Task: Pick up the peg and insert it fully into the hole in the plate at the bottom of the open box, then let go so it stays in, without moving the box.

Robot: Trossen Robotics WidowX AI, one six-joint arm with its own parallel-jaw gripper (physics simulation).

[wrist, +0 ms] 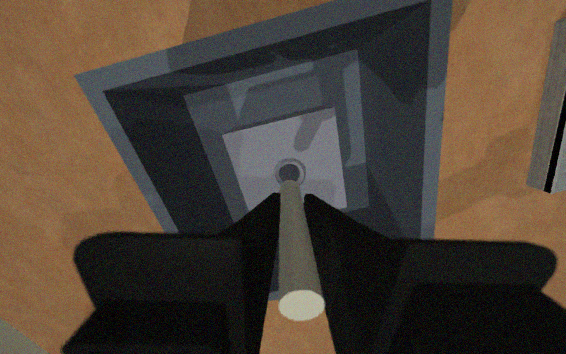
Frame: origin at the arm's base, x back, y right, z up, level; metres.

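Seen in the pictures: gripper, fingertip midpoint: (pixel 291 200).
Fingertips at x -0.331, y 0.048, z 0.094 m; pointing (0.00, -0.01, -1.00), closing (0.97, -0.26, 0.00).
Offsets run from my fingertips to a thing's top centre. "pt": to the spot under its first point. Level surfaces: height alone.
The peg {dz +0.056, dx -0.001, dy -0.004 m} (pixel 298 245) is a long pale grey-green cylinder with a light round end towards the camera. My gripper (pixel 291 200) is shut on the peg, with one black finger on each side of it. The peg's far end overlaps the near edge of the dark round hole (pixel 289 172) in this view; how high it stands over the hole I cannot tell. The plate {dz -0.055, dx +0.000, dy -0.006 m} (pixel 260 150) is light grey and square, at the bottom of the open box. The open box {pt dz -0.018, dx -0.069, dy +0.087 m} (pixel 122 64) is blue-grey with a wide rim, and its near part is hidden behind the fingers.
The box stands on a brown wood-like surface {dz -0.116 m} (pixel 40 150). A grey metal-like piece (pixel 547 110) with a black stripe shows at the right edge. A pale grey-green patch (pixel 15 340) shows at the lower left corner. The box walls rise around the plate.
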